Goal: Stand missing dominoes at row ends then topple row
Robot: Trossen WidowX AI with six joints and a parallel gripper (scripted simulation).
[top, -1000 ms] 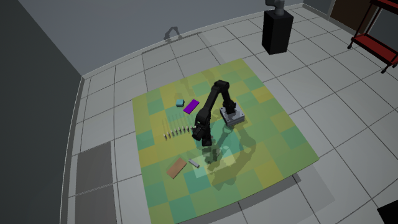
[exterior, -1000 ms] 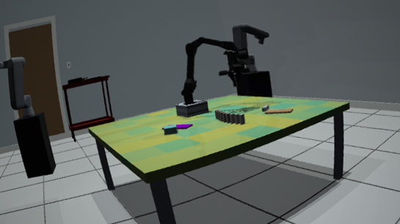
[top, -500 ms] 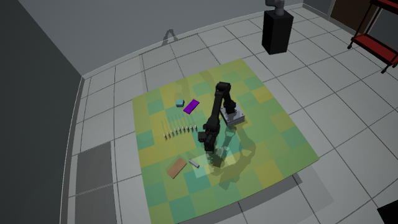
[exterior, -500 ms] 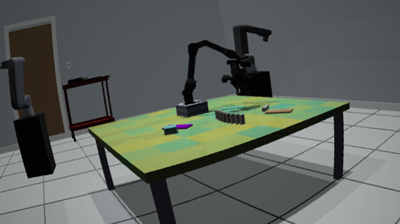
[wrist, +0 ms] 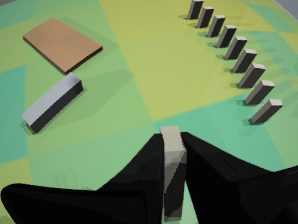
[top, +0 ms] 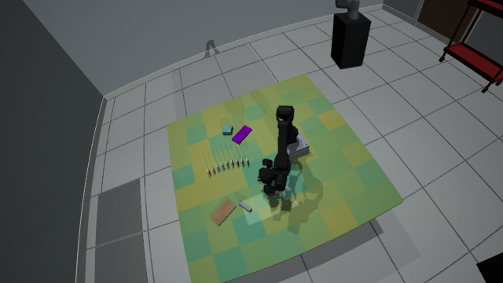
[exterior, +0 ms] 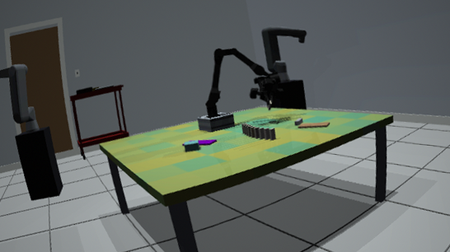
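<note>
My gripper tip is 110 mm short of the grey piece, 110 mm above it and 100 mm to the right of it. From my gripper tip the other things lie so: teal block (500 mm to the right, 160 mm ahead, 100 mm below); flat purple piece (430 mm to the right, 110 mm below, 60 mm ahead); flat brown board (250 mm ahead, 110 mm to the left, 110 mm below).
</note>
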